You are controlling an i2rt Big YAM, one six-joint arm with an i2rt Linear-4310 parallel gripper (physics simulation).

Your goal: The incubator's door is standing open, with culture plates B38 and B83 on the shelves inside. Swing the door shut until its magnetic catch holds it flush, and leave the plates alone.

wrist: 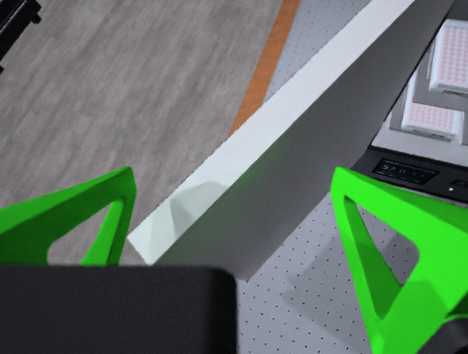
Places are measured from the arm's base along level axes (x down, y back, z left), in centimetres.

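Pixels of known places: gripper, fingertip midpoint: (233,178).
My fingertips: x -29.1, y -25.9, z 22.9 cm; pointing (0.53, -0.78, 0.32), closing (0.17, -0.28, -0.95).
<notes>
Ahead of a thing's pixels: the offset from my fingertips to its top centre. "spot": to the spot under its first point. Level surfaces: height alone.
The incubator's door @(spot: dx +4.4, dy -2.9, dz -1.5 cm) (280,165) stands open and runs diagonally from the upper right down to the lower middle. Its white edge faces up and its grey inner face looks toward the incubator. My gripper (233,178) is open and empty, with one green finger on each side of the door's near end in the view. Whether a finger touches the door I cannot tell. Inside the incubator, one pink-welled culture plate @(spot: dx +22.4, dy -31.7, dz -19.7 cm) (452,60) sits on an upper shelf and another plate @(dx +33.1, dy -33.4, dz -22.2 cm) (434,119) sits lower, both at the right edge. Their labels are too small to read.
The incubator's dark front panel with its display @(spot: dx +44.0, dy -24.0, dz -21.9 cm) (405,170) is at the right, beyond the right finger. A perforated grey table top @(dx +52.2 cm) (280,315) lies below, with an orange edge strip (262,75). Wooden floor (125,90) shows at left, and a black object (15,22) is at upper left.
</notes>
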